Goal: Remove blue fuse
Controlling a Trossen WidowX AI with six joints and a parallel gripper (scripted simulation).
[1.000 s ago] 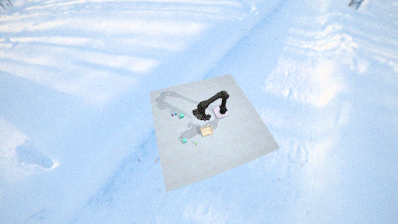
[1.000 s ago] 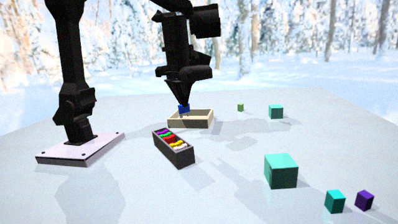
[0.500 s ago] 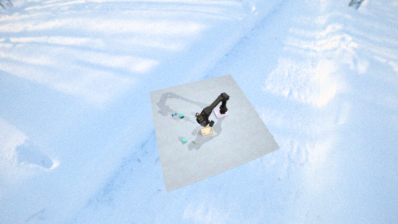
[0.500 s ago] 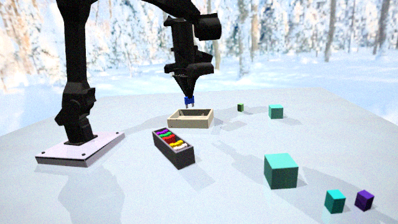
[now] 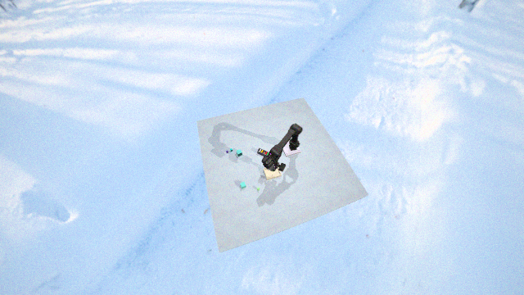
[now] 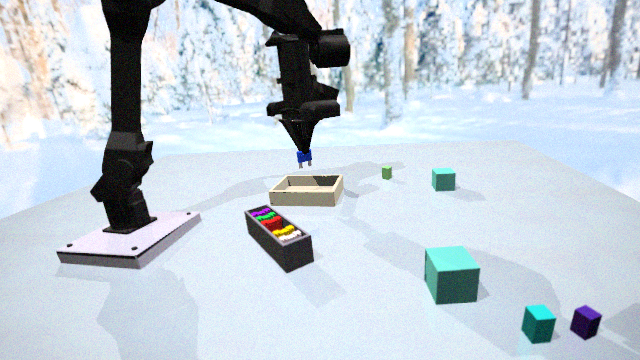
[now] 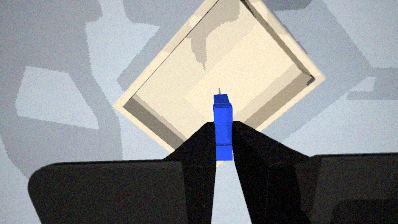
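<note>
The blue fuse is 10 mm below my gripper tip. Also, from my gripper tip: small green cube 150 mm ahead, 120 mm to the left, 80 mm below; then tan tray 90 mm below; then red fuse 10 mm ahead, 190 mm to the right, 70 mm below.
</note>
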